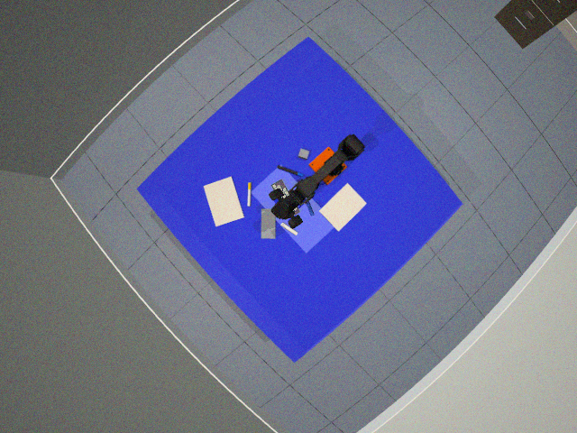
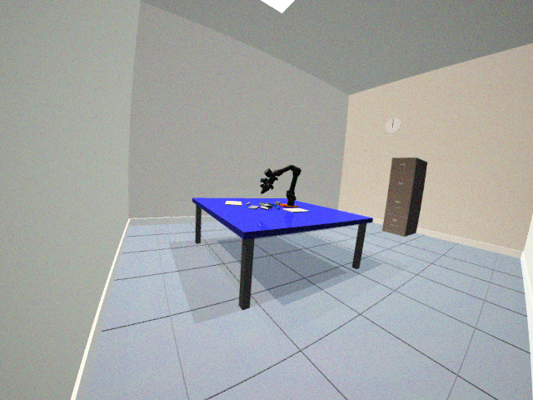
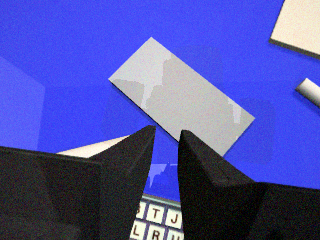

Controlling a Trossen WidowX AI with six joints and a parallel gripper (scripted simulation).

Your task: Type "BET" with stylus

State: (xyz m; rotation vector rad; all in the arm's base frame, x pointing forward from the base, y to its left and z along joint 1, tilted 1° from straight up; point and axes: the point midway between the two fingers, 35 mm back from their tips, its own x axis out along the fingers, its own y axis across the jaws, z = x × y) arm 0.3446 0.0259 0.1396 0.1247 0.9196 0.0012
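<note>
My gripper tip is 12 cm above the T key, 5 cm past it and 1 cm to the right of it. Round my gripper tip: white stick: 12 cm below, 8 cm to the left; blue stylus: 16 cm behind, 12 cm below, 3 cm to the left; grey slab: 13 cm below, 7 cm ahead.
</note>
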